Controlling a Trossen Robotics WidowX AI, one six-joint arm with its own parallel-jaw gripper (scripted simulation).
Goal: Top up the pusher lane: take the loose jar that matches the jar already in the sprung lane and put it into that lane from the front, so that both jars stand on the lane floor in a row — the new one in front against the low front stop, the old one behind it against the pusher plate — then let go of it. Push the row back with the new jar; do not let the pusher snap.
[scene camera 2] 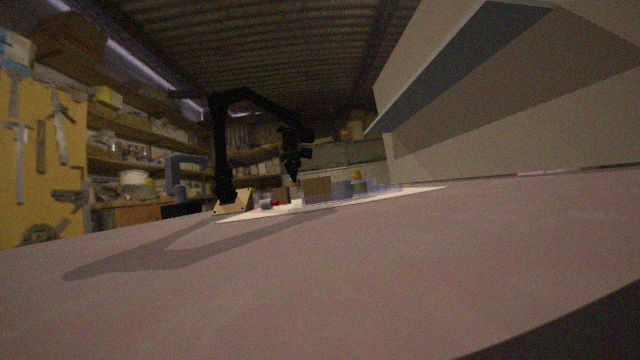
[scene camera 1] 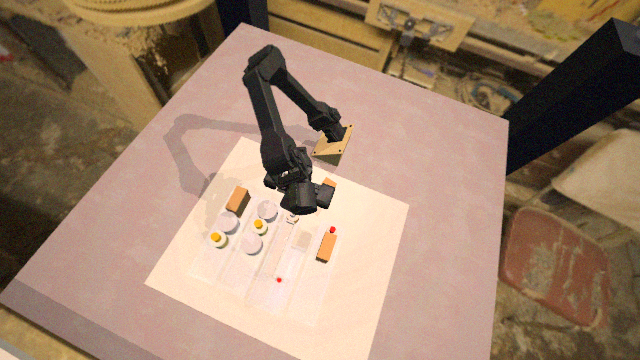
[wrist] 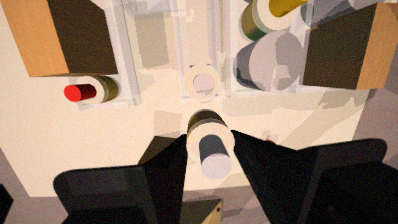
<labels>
same spot on beige plate: (wrist: 50,138) = (scene camera 1: 372,226)
</labels>
